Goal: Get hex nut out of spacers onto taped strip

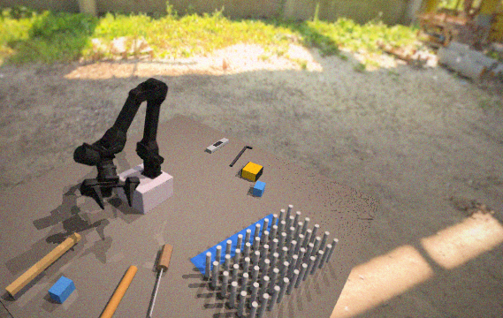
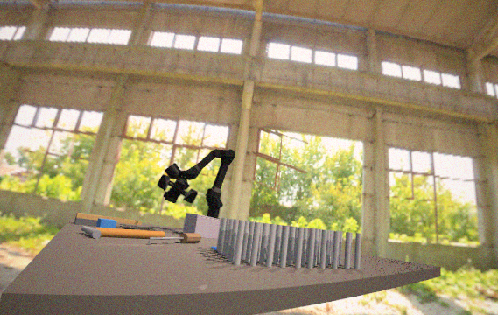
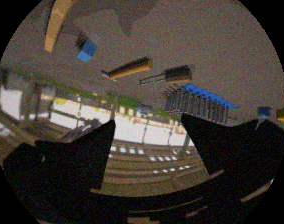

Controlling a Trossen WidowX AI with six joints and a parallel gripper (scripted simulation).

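The blue taped strip is 340 mm ahead of my gripper tip, 240 mm to the left of it and 180 mm below it. The rest, counted from my gripper tip: yellow block: 650 mm to the left, 190 mm ahead, 160 mm below.
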